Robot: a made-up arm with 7 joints. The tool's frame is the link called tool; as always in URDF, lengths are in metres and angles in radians. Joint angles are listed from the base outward. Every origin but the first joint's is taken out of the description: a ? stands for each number. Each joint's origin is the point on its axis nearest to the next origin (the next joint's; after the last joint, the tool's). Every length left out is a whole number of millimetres.
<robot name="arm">
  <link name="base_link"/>
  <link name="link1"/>
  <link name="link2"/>
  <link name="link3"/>
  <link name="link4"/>
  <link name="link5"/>
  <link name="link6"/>
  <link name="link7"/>
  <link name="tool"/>
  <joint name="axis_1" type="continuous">
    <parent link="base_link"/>
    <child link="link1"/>
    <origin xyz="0 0.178 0" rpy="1.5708 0 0"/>
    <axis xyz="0 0 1"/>
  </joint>
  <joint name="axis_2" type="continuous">
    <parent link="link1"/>
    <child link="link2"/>
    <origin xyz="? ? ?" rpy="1.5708 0 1.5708"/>
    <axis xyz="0 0 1"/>
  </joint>
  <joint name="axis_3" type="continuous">
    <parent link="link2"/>
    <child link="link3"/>
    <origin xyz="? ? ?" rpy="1.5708 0 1.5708"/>
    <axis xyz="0 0 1"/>
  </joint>
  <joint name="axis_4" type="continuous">
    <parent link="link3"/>
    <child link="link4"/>
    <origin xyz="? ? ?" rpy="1.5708 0 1.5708"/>
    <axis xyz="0 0 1"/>
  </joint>
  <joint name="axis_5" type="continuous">
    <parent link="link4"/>
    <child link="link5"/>
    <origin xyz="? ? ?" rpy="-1.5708 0 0"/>
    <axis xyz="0 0 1"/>
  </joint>
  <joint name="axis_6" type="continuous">
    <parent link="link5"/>
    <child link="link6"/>
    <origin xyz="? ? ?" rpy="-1.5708 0 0"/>
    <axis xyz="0 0 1"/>
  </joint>
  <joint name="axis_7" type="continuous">
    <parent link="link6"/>
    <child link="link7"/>
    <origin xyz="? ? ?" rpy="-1.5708 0 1.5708"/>
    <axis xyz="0 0 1"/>
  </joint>
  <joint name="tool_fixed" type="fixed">
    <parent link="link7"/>
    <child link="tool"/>
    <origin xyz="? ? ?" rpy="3.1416 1.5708 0"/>
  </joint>
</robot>
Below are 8 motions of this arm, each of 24 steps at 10 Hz.
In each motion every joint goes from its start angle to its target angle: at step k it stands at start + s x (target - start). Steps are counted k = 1, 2, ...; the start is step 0. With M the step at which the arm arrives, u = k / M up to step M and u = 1 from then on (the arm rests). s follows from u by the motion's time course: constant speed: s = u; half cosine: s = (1 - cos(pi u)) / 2; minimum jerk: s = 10 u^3 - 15 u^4 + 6 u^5.
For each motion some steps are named. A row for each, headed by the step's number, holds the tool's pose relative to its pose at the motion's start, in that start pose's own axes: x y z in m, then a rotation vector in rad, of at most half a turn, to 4 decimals.
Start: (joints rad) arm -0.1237 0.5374 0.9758 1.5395 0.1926 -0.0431 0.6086
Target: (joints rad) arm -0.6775 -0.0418 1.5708 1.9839 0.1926 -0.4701 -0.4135
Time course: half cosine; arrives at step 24
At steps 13, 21, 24:
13: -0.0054 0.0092 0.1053 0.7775 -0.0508 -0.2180
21: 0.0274 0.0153 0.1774 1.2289 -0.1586 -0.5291
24: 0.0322 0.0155 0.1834 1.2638 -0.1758 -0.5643

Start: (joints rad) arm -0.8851 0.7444 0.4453 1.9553 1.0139 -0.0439 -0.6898
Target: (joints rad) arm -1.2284 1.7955 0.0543 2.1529 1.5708 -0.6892 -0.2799
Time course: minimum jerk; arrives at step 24
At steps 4, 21, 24:
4: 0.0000 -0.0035 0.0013 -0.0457 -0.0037 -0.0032
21: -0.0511 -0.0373 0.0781 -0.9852 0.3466 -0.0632
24: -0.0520 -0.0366 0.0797 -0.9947 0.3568 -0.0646

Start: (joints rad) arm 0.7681 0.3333 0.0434 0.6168 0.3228 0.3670 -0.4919
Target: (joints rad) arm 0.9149 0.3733 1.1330 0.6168 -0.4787 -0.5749 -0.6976
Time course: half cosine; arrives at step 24
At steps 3, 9, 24:
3: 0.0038 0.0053 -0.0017 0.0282 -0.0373 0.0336
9: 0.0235 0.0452 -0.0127 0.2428 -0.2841 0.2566
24: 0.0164 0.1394 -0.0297 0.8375 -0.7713 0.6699

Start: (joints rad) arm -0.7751 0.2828 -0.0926 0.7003 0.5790 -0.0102 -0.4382
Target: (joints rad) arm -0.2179 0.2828 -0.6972 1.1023 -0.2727 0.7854 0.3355
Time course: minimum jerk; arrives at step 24
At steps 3, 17, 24:
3: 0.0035 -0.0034 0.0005 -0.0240 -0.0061 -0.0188
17: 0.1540 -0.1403 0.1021 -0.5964 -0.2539 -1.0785
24: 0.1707 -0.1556 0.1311 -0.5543 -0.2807 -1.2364

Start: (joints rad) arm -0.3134 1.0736 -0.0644 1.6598 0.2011 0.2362 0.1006
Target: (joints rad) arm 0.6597 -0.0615 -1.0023 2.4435 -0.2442 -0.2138 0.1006
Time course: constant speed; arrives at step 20
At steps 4, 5, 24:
4: 0.0684 -0.0406 -0.0023 -0.0614 -0.3983 0.0705
5: 0.0884 -0.0482 0.0007 -0.0711 -0.5088 0.0841
24: 0.2650 -0.0795 0.2405 -0.0252 -2.4830 0.0875

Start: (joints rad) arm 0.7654 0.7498 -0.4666 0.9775 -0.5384 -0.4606 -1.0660
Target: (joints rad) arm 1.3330 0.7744 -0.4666 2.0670 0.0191 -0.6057 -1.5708
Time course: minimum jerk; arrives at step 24
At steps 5, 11, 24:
5: 0.0137 0.0018 -0.0224 0.1130 -0.0342 0.0683
11: 0.1034 0.0440 -0.1214 0.6761 -0.2300 0.4964
24: 0.2542 0.1738 -0.1501 1.2301 -0.5603 1.3731

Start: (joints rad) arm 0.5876 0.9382 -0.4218 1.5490 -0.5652 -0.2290 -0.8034
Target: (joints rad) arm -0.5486 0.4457 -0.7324 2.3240 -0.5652 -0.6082 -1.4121
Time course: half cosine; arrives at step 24
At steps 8, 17, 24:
8: 0.0810 -0.0322 0.0559 0.0226 -0.0023 0.4061
17: 0.2358 0.0183 0.1168 0.3468 0.4971 1.1606
24: 0.2635 0.0528 0.1095 0.5470 0.7974 1.2928

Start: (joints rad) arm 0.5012 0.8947 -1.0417 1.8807 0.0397 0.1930 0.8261
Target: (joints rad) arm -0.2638 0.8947 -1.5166 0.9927 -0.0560 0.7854 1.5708
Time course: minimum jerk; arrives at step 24
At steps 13, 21, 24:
13: -0.1152 -0.1866 -0.0717 -1.0628 0.4770 0.8412
21: -0.1304 -0.3532 -0.0302 -1.7857 0.9003 1.3206
24: -0.1300 -0.3592 -0.0269 -1.8113 0.9210 1.3370

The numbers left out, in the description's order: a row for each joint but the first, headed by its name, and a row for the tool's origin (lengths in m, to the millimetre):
axis_2: 0 0 0
axis_3: -0.174 0 0
axis_4: 0 0 0
axis_5: 0 -0.239 0
axis_6: 0 0 0
axis_7: 0 0 0
tool: 0 0 0

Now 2 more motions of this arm.
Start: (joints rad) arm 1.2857 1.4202 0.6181 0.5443 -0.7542 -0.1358 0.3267
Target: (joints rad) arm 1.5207 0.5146 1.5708 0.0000 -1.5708 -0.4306 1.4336
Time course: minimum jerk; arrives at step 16
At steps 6, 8, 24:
6: -0.0183 -0.1037 -0.0041 -0.5219 -0.0061 0.2197
8: -0.0014 -0.1990 0.0085 -0.9873 -0.1149 0.3886
24: 0.1380 -0.3695 0.1003 -1.9983 -0.7681 0.6101

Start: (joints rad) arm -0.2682 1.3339 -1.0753 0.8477 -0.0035 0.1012 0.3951
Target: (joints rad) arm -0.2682 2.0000 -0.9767 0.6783 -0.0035 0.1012 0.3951
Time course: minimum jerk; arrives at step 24
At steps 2, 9, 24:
2: -0.0013 0.0005 0.0005 0.0015 0.0038 0.0008
9: -0.0675 0.0239 0.0338 0.0842 0.2060 0.0437
24: -0.2022 0.0651 0.1883 0.3313 0.7351 0.1561

